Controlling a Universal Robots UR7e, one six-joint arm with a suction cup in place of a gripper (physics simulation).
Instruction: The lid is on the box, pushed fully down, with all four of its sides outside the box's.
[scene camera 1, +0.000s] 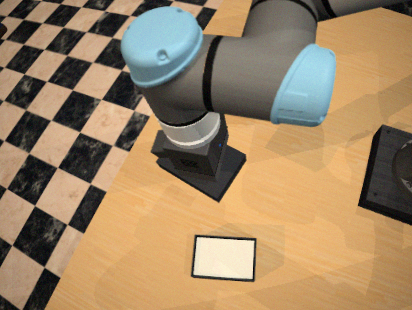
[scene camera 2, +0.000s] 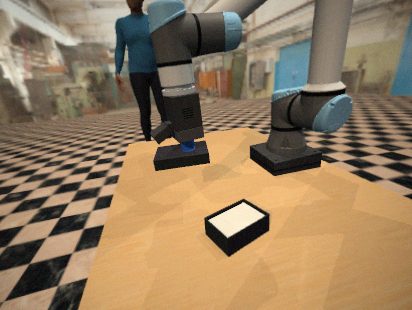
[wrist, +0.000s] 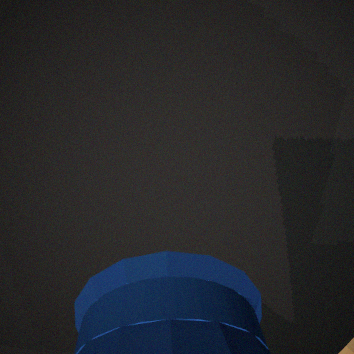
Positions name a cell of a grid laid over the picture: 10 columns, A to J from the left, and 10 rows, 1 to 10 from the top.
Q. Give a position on my suction cup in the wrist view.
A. At E9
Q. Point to a black lid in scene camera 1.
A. At F6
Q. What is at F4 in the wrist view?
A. A black lid.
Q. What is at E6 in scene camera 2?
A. A black lid.
